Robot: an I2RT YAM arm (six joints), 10 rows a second.
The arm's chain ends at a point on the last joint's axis. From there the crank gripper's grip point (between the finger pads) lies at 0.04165 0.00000 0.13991 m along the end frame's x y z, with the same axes.
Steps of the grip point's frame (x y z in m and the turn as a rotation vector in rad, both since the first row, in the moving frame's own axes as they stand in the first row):
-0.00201, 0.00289, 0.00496, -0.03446, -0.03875, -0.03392
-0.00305, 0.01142, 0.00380, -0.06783, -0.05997, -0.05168
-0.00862, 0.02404, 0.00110, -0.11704, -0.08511, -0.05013
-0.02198, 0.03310, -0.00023, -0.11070, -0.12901, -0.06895
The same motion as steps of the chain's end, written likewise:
0.00338, -0.00064, 0.00351, -0.03446, -0.03875, -0.03392
0.00521, 0.00379, 0.00181, -0.06783, -0.05997, -0.05168
0.00303, 0.00930, -0.00109, -0.11704, -0.08511, -0.05013
-0.00412, 0.01964, -0.00372, -0.11070, -0.12901, -0.06895

